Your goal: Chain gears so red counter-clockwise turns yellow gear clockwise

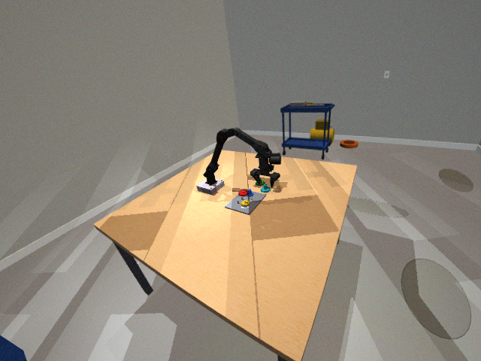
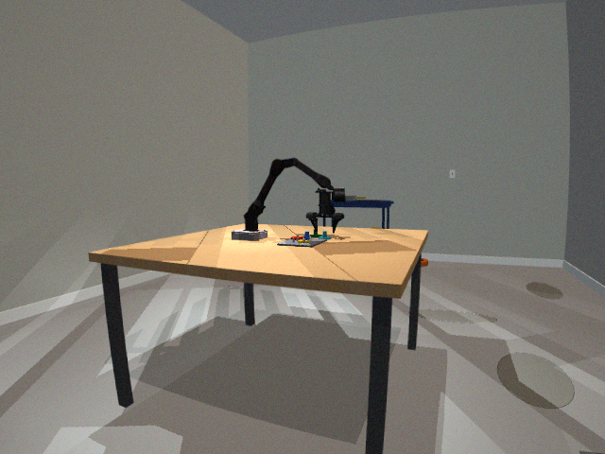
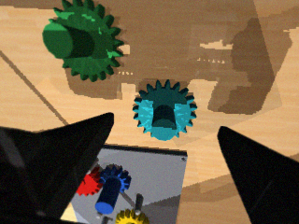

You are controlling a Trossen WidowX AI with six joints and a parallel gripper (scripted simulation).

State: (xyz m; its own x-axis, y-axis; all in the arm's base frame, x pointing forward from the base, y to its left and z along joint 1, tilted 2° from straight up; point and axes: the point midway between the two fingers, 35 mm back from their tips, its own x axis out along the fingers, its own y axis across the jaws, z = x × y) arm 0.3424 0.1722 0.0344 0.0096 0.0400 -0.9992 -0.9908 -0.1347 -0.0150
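Now: gripper tip 20 mm above the teal gear. Round my gripper tip: red gear: 90 mm behind, 120 mm to the right, 20 mm below; then blue gear: 40 mm behind, 110 mm to the right, 10 mm below; then green gear: 80 mm behind, 40 mm to the left, 20 mm below.
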